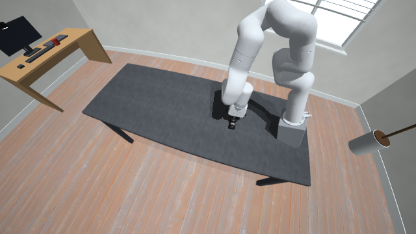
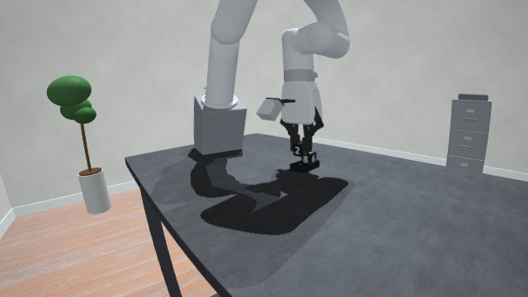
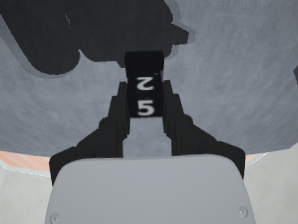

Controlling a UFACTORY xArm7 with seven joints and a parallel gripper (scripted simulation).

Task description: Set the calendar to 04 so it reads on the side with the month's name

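Now: the black number cube 3 cm to the left of my hand and 4 cm below it. Round my hand: black calendar tray (2 cm to the left, 6 cm below).
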